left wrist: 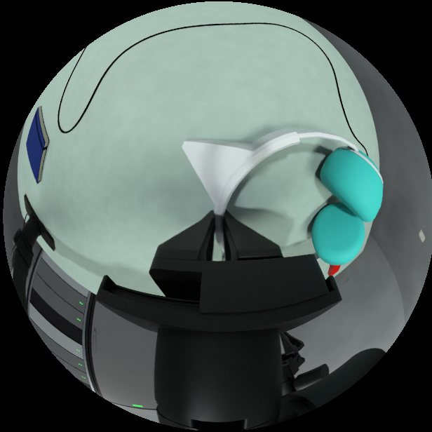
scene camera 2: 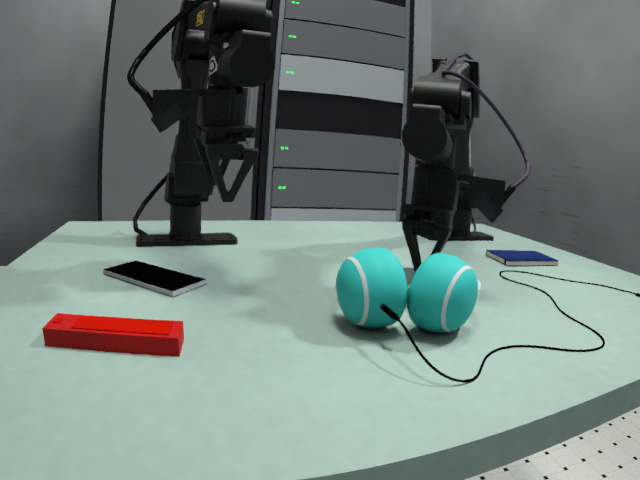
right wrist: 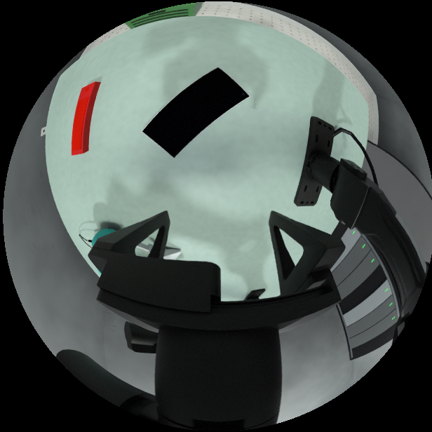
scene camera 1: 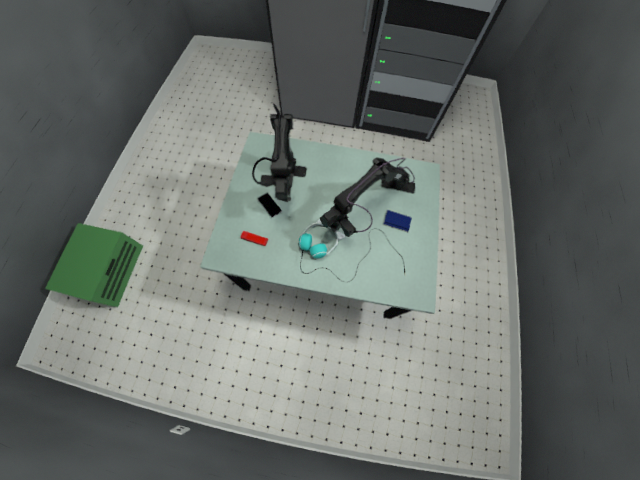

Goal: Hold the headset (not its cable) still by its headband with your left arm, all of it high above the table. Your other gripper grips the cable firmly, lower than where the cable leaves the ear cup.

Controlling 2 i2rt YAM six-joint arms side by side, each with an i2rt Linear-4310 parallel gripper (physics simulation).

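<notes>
The headset has a white headband (scene camera 1: 310,225) (left wrist: 280,142) and two teal ear cups (scene camera 1: 318,251) (scene camera 2: 371,287) (left wrist: 352,182), low at the table top. My left gripper (scene camera 1: 337,228) (scene camera 2: 428,255) (left wrist: 218,215) is shut on the headband beside a white pointed ear; its tips are partly hidden in scene camera 2. The black cable (scene camera 1: 346,281) (scene camera 2: 516,346) (left wrist: 260,23) leaves the left-hand ear cup in scene camera 2 and runs in curves along the table. My right gripper (scene camera 1: 284,198) (scene camera 2: 228,198) (right wrist: 218,216) is open, well above the table and away from the cable.
A black phone (scene camera 1: 269,204) (scene camera 2: 155,279) (right wrist: 195,112) and a red box (scene camera 1: 253,238) (scene camera 2: 113,335) (right wrist: 85,120) lie on the picture's left side of the table. A blue book (scene camera 1: 397,220) (scene camera 2: 522,256) (left wrist: 36,145) lies at the right. A green case (scene camera 1: 85,263) stands on the floor.
</notes>
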